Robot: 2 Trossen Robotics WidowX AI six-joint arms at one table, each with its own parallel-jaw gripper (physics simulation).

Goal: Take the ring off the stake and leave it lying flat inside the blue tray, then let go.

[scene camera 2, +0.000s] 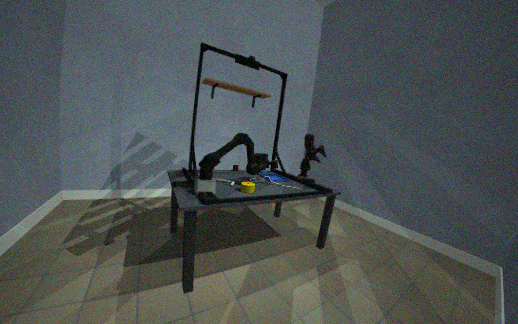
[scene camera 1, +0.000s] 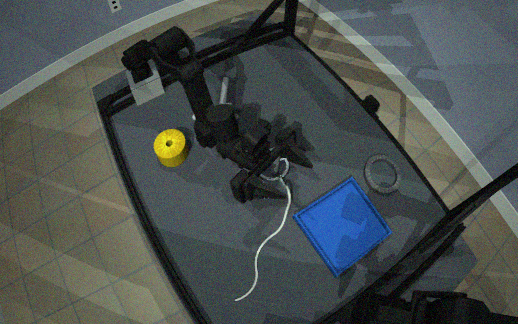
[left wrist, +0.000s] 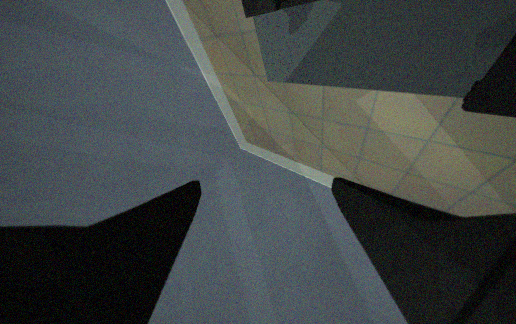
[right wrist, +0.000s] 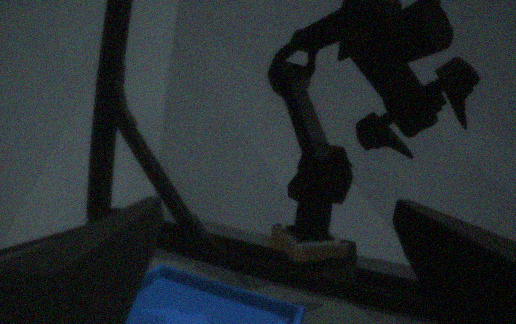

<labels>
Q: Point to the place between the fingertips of my left gripper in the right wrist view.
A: At 438, 143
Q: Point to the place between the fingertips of my right gripper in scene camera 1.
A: At 299, 181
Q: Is my left gripper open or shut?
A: Open.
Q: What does the yellow spool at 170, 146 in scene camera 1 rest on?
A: The table.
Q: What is my left gripper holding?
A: Nothing.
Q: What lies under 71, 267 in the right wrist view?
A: My right gripper.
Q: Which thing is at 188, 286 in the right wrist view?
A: A blue tray.
</labels>
